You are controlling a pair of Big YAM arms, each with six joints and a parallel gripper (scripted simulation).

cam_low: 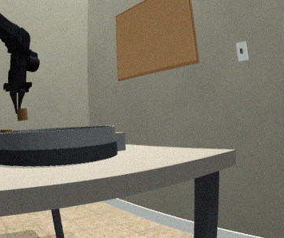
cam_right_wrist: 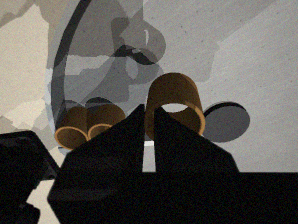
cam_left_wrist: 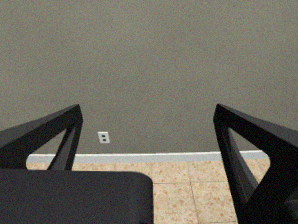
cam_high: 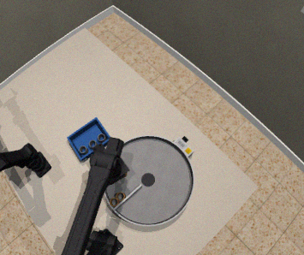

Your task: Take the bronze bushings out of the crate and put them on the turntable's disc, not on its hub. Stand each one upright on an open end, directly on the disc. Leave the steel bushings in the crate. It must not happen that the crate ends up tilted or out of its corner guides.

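Now: the turntable disc 8 cm ahead of my right hand, 9 cm to the right of it and 10 cm below it. Also, from my right hand: blue crate (2 cm ahead, 27 cm to the left, 12 cm below).
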